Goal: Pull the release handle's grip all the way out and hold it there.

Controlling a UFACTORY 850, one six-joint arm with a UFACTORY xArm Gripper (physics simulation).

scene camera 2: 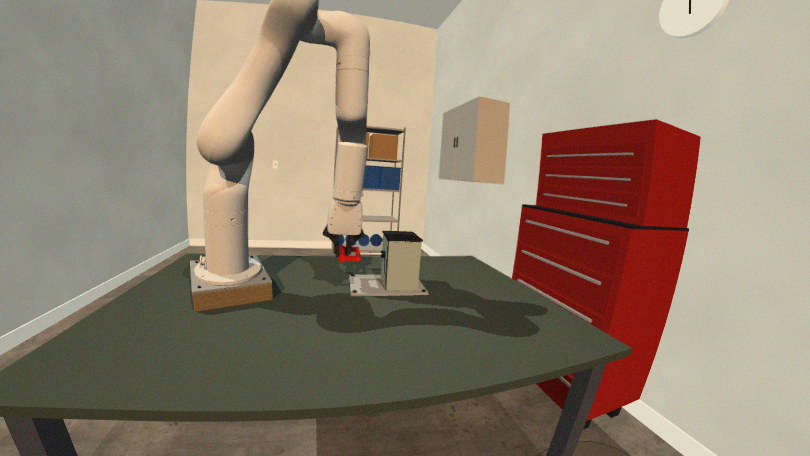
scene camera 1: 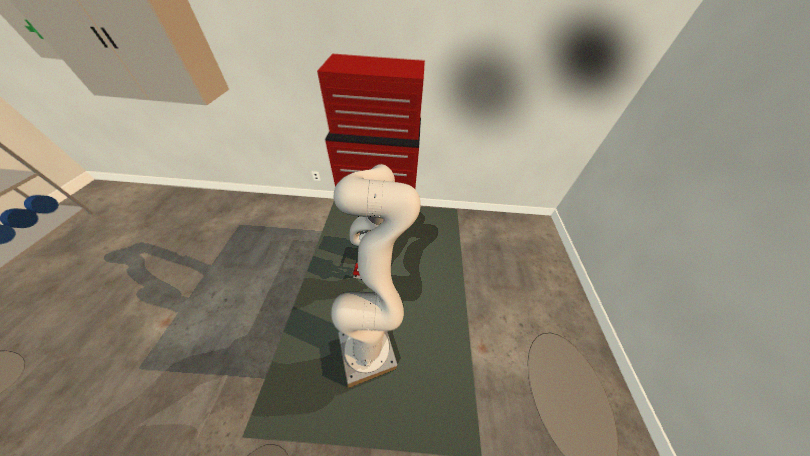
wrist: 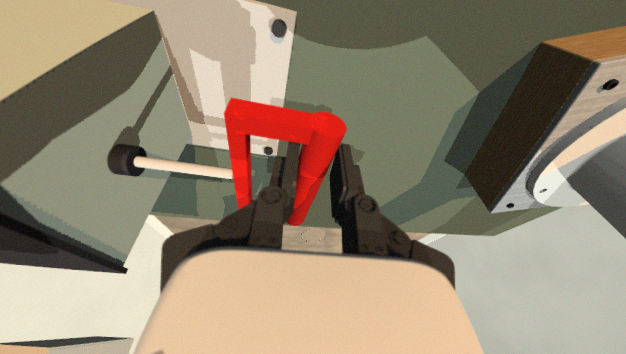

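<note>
The red release handle's grip [scene camera 1: 356,270] [scene camera 2: 350,258] [wrist: 320,150] is a D-shaped loop. A pale rod [wrist: 182,167] joins the loop to a black collar [wrist: 127,160] on the face of the beige housing [scene camera 2: 403,263] [wrist: 50,40]. A length of bare rod shows between collar and loop, so the grip stands out from the housing. My gripper [scene camera 2: 349,249] [wrist: 316,157] is shut on the grip's round outer bar, one finger inside the loop and one outside. The fingers point down in the scene camera 2 view. In the scene camera 1 view my arm hides the housing and most of the grip.
The housing stands on a pale base plate [scene camera 2: 362,286] [wrist: 272,75] with dark bolts, on the green table [scene camera 2: 283,362]. The arm's wooden base block [scene camera 2: 232,294] [wrist: 530,125] is on the side away from the housing. A red tool cabinet [scene camera 1: 371,101] [scene camera 2: 589,186] stands beyond the table.
</note>
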